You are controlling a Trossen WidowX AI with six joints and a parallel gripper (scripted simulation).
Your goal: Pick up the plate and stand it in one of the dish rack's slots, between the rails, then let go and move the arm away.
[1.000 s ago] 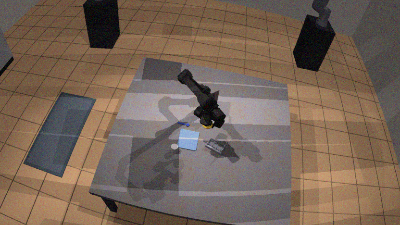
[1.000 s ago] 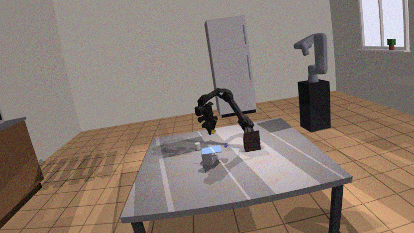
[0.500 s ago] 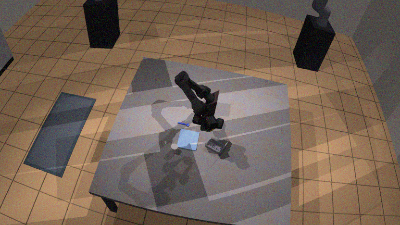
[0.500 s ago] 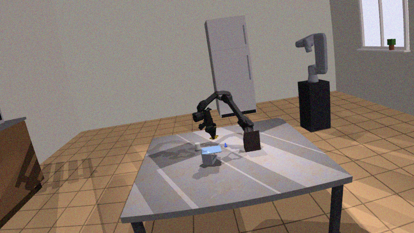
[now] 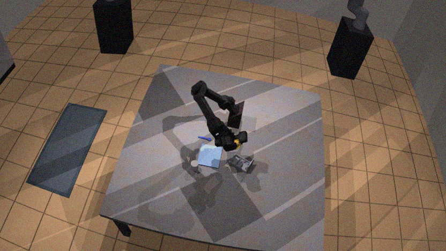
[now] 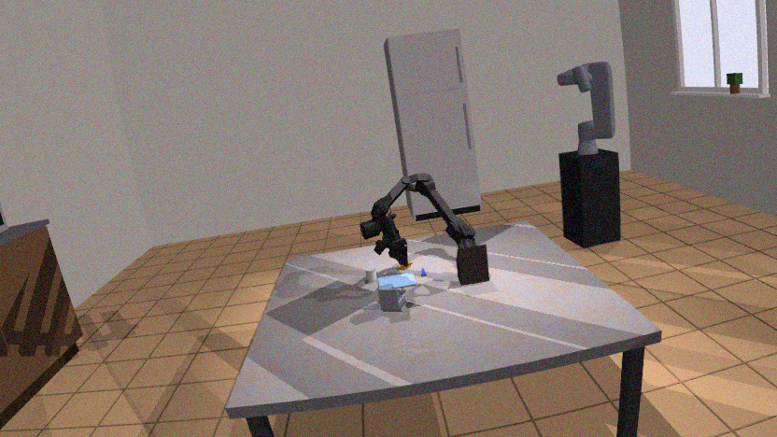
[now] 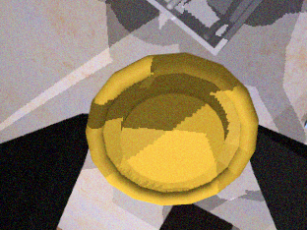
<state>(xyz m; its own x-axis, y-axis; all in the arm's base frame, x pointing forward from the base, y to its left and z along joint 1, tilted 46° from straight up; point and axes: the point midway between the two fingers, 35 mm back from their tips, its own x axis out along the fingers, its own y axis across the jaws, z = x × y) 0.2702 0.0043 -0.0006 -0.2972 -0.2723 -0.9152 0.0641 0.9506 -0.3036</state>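
My gripper tip is now 60 mm short of the grey dish rack, 40 mm to the right of it and 90 mm above it. Also, from my gripper tip: yellow plate (10 mm above); light blue mat (30 mm ahead, 140 mm to the right, 110 mm below); blue spoon (90 mm behind, 180 mm to the right, 110 mm below).
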